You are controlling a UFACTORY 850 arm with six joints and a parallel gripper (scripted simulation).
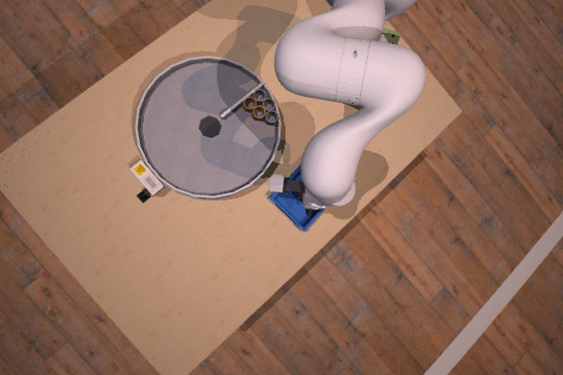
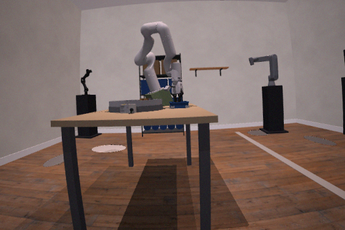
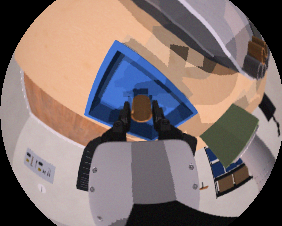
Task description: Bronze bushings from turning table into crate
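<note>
My gripper is now 10 mm past the blue crate, 10 mm to the right of it and 40 mm above it. Round my hand: round grey turning table 140 mm ahead, 320 mm to the right, 10 mm below.
</note>
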